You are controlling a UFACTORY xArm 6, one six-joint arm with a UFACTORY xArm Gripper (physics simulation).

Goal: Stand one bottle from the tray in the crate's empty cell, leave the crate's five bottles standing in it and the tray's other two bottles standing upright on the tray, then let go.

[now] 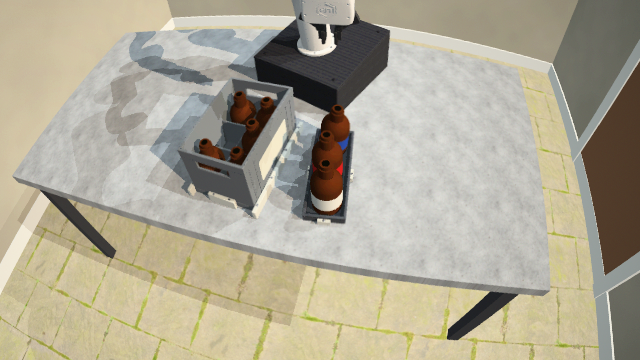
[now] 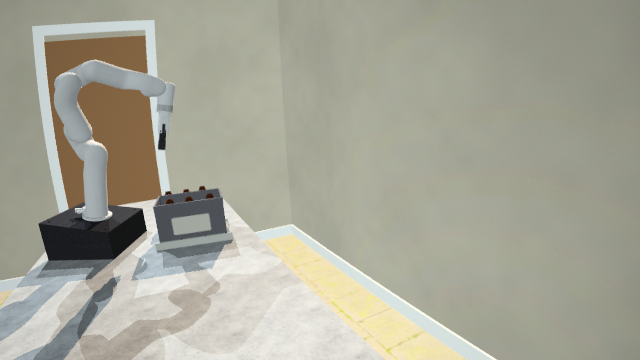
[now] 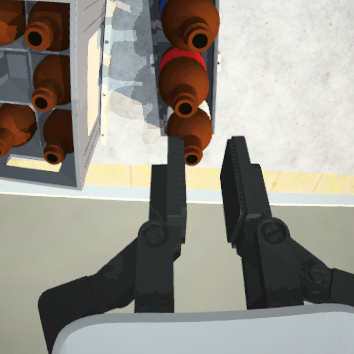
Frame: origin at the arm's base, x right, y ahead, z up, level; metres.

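Seen in the pictures: gripper, fingertip midpoint: (image 1: pixel 330 40) (image 2: pixel 161 149) (image 3: pixel 202 155); arm's base, link origin: (image 1: pixel 317 43) (image 2: pixel 97 216).
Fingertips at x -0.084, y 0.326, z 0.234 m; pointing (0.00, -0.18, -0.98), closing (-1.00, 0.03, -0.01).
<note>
Pixels of each thing's top centre, then the offset from my fingertips to it. "pt": a spot on its surface instead.
- dark tray, surface spot: (image 3: pixel 215 90) pt dx -0.054, dy +0.131, dz -0.338 m
- blue-banded bottle, top centre: (image 3: pixel 193 36) (image 1: pixel 335 106) dx -0.007, dy +0.000, dz -0.200 m
- red-banded bottle, top centre: (image 3: pixel 184 108) (image 1: pixel 326 134) dx +0.003, dy +0.090, dz -0.204 m
- white-banded bottle, top centre: (image 3: pixel 191 158) (image 1: pixel 325 163) dx -0.006, dy +0.172, dz -0.204 m
- grey crate, top centre: (image 3: pixel 6 106) (image 1: pixel 235 116) (image 2: pixel 188 196) dx +0.225, dy +0.063, dz -0.189 m
My gripper (image 1: pixel 331 40) (image 2: pixel 161 148) (image 3: pixel 202 155) is empty, its fingers drawn in to a narrow gap, high above the table. Three brown bottles stand upright on the dark tray (image 1: pixel 349 160) (image 3: pixel 216 90): the blue-banded bottle (image 1: pixel 335 125) (image 3: pixel 187 20) nearest the robot base, the red-banded bottle (image 1: pixel 327 150) (image 3: pixel 182 82) in the middle and the white-banded bottle (image 1: pixel 326 185) (image 3: pixel 190 131) at the far end. The grey crate (image 1: pixel 215 177) (image 2: pixel 162 225) (image 3: pixel 77 100) holds several upright brown bottles. Its empty cell (image 1: pixel 232 135) (image 3: pixel 12 75) is the middle one of the row away from the tray.
The black robot base (image 1: pixel 320 80) (image 2: pixel 90 240) stands behind the crate and tray. Pale rails (image 1: pixel 265 192) (image 3: pixel 105 75) run along the crate's foot, with a strip of table between crate and tray. The crate's walls rise around its cells.
</note>
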